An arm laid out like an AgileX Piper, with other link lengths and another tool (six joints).
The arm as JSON. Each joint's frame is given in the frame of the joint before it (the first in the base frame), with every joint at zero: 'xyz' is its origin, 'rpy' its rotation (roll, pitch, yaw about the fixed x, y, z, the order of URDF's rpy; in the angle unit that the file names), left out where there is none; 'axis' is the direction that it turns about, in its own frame. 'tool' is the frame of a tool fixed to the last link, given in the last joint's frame.
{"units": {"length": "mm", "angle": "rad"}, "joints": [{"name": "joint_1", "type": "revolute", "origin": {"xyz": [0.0, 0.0, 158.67]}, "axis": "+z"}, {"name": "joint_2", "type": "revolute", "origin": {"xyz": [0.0, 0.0, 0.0]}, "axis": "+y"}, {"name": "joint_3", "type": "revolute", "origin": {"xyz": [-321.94, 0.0, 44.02]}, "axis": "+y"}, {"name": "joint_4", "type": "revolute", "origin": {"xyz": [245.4, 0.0, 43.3]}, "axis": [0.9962, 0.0, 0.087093]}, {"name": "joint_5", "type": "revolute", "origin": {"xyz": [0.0, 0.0, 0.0]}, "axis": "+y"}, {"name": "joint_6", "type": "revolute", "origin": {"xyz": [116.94, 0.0, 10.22]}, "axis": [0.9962, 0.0, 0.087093]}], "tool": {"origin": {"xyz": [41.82, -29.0, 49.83], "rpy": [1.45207, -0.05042, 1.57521]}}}
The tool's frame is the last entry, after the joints.
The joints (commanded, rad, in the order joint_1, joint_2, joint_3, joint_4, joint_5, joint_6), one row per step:
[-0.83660 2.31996 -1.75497 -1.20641 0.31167 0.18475]
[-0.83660 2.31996 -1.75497 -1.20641 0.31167 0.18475]
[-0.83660 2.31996 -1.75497 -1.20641 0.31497 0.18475]
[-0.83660 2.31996 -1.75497 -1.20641 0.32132 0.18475]
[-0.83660 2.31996 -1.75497 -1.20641 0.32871 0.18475]
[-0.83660 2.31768 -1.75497 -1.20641 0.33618 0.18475]
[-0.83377 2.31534 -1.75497 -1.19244 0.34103 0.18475]
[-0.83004 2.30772 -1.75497 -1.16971 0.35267 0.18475]
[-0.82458 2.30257 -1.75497 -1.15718 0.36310 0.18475]
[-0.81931 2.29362 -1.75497 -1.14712 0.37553 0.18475]
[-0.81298 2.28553 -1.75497 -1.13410 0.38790 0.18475]
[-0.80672 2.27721 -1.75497 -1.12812 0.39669 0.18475]
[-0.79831 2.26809 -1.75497 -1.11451 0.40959 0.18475]
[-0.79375 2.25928 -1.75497 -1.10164 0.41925 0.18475]
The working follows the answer.
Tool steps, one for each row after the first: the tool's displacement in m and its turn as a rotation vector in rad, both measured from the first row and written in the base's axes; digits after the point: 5 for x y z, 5 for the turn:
[0.00000 0.00000 0.00000 0.00000 0.00000 0.00000]
[-0.00047 -0.00025 -0.00016 -0.00008 0.00184 -0.00274]
[-0.00137 -0.00073 -0.00045 -0.00022 0.00538 -0.00801]
[-0.00243 -0.00129 -0.00080 -0.00040 0.00950 -0.01414]
[-0.00360 -0.00174 0.00033 -0.00225 0.01212 -0.02035]
[-0.00341 -0.00096 0.00125 0.00440 0.00413 -0.02789]
[-0.00424 -0.00008 0.00496 0.01264 -0.00933 -0.04400]
[-0.00365 0.00161 0.00737 0.01667 -0.01510 -0.05268]
[-0.00358 0.00333 0.01214 0.01663 -0.02078 -0.06199]
[-0.00305 0.00550 0.01623 0.01933 -0.02779 -0.07140]
[-0.00190 0.00795 0.02085 0.01753 -0.03252 -0.07481]
[-0.00059 0.01111 0.02545 0.02039 -0.04034 -0.08261]
[-0.00068 0.01292 0.03000 0.02312 -0.04933 -0.09117]

Tool pose at each row, in the base's axes (x y z in m, rotation vector in rad; rounded; the steps above come from the unrounded poses):
[0.41380 -0.49509 0.21931 1.53704 1.50355 -0.41520]
[0.41380 -0.49509 0.21931 1.53704 1.50355 -0.41520]
[0.41333 -0.49534 0.21915 1.53920 1.50298 -0.41836]
[0.41242 -0.49582 0.21885 1.54335 1.50188 -0.42445]
[0.41137 -0.49638 0.21851 1.54818 1.50059 -0.43153]
[0.41020 -0.49683 0.21963 1.55174 1.49736 -0.43859]
[0.41039 -0.49604 0.22055 1.56300 1.48856 -0.43173]
[0.40956 -0.49517 0.22426 1.58225 1.46993 -0.42418]
[0.41015 -0.49348 0.22667 1.59227 1.46081 -0.42161]
[0.41022 -0.49175 0.23145 1.59956 1.44960 -0.42229]
[0.41075 -0.48959 0.23553 1.60900 1.43838 -0.42001]
[0.41190 -0.48713 0.24016 1.61018 1.43150 -0.41930]
[0.41320 -0.48398 0.24475 1.61840 1.42086 -0.41531]
[0.41311 -0.48217 0.24931 1.62701 1.40868 -0.41086]

